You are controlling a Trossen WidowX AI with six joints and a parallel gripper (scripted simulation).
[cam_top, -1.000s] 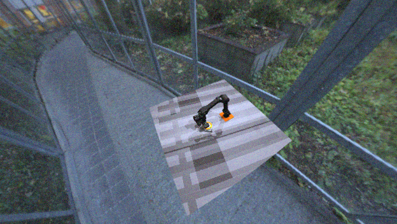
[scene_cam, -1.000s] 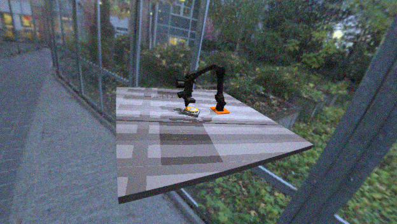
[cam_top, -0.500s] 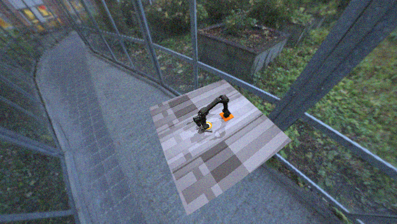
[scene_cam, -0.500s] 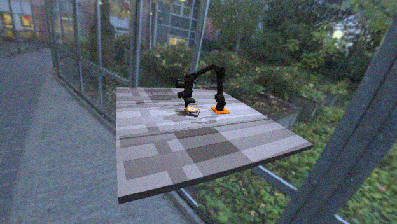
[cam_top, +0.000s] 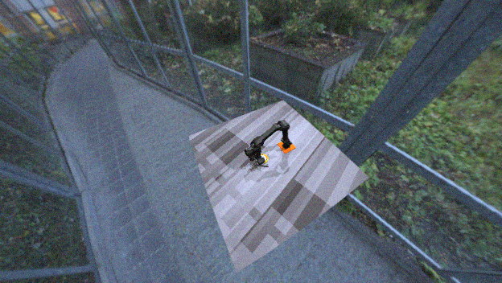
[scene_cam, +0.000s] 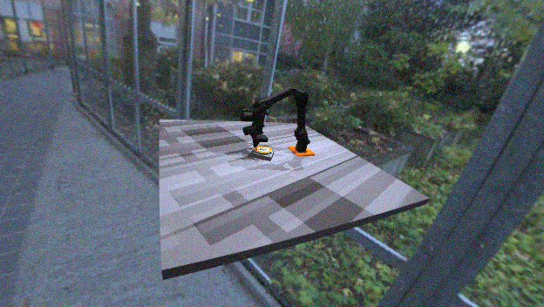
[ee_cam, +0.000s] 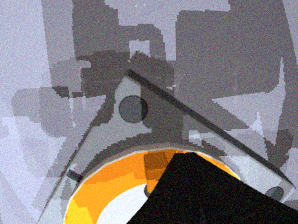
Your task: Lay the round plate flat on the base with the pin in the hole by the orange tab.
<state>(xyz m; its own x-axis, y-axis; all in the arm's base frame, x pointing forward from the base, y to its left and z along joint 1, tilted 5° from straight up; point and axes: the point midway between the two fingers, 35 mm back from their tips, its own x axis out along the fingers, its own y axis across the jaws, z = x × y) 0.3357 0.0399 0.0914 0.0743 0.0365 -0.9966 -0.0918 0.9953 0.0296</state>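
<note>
Right now the grey square base is 5 cm behind my gripper tip, 1 cm to the left of it and 2 cm below it.
</note>
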